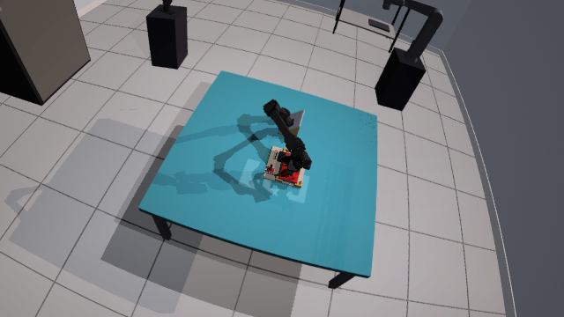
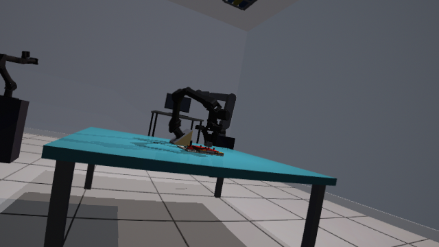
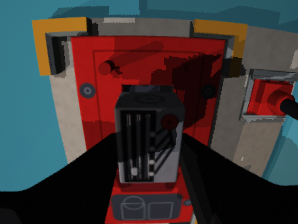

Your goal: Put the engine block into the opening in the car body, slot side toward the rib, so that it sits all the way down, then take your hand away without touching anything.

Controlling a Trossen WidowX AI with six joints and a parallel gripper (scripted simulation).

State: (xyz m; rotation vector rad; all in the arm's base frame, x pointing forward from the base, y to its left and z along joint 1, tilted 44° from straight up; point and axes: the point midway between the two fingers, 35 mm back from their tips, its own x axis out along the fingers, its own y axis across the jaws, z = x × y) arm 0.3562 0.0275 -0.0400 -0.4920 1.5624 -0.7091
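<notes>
Now: the engine block 1 cm below my gripper tip.
</notes>
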